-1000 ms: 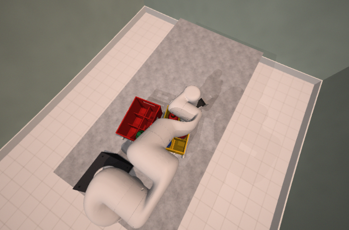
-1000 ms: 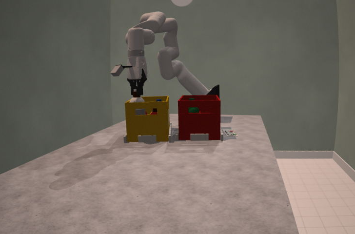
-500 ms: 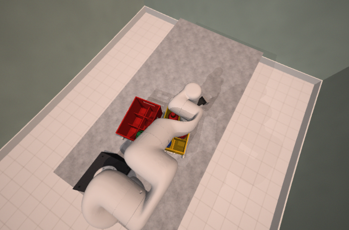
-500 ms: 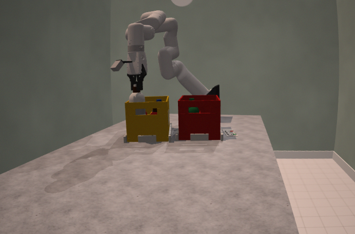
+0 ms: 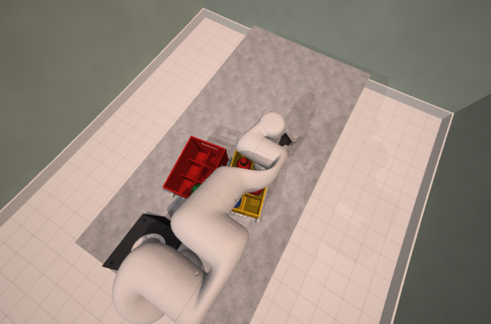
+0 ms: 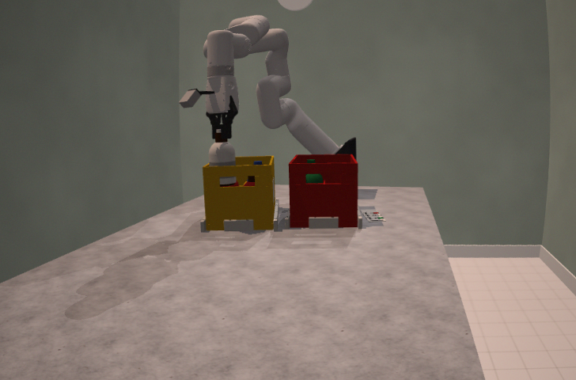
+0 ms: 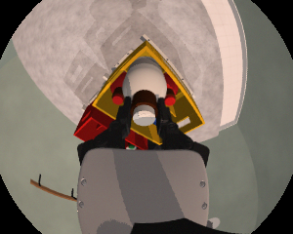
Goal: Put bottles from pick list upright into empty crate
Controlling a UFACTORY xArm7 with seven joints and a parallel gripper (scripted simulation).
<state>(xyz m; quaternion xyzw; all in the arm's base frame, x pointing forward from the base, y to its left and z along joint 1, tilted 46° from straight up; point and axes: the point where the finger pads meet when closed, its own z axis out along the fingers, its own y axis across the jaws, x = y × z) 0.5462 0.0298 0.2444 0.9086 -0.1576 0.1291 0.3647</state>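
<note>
Now: hand 70 mm above the white bottle. The rest, counted from my hand: blue bottle 190 mm behind, 10 mm to the left, 180 mm below; then red crate 200 mm behind, 230 mm to the left, 180 mm below; then yellow crate 100 mm behind, 10 mm to the left, 180 mm below.
</note>
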